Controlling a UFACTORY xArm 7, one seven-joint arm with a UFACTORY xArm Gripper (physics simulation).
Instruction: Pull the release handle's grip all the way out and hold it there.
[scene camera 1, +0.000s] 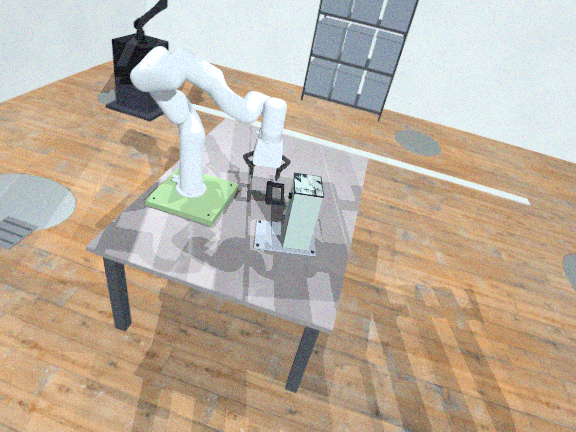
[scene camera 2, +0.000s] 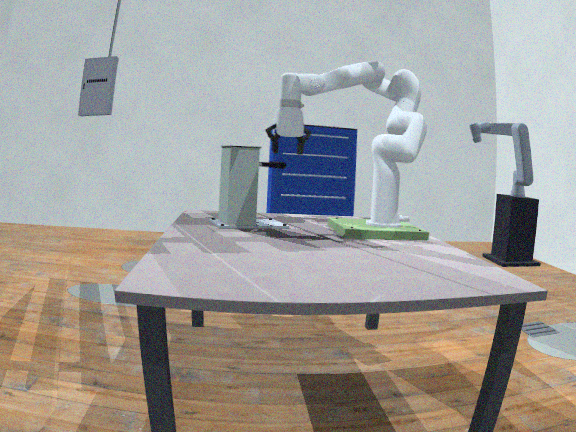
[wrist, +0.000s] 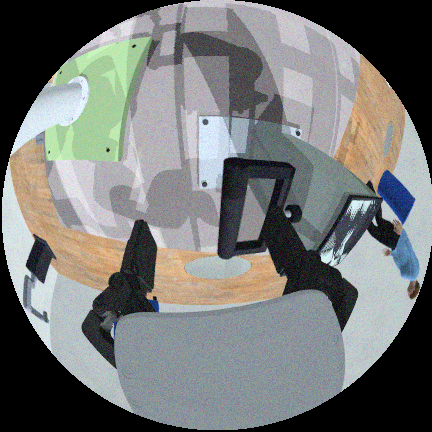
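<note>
Scene camera 2: my gripper (scene camera 2: 287, 153) is visible. Wrist view: the gripper (wrist: 208, 227) and a metal plate (wrist: 219, 137).
</note>
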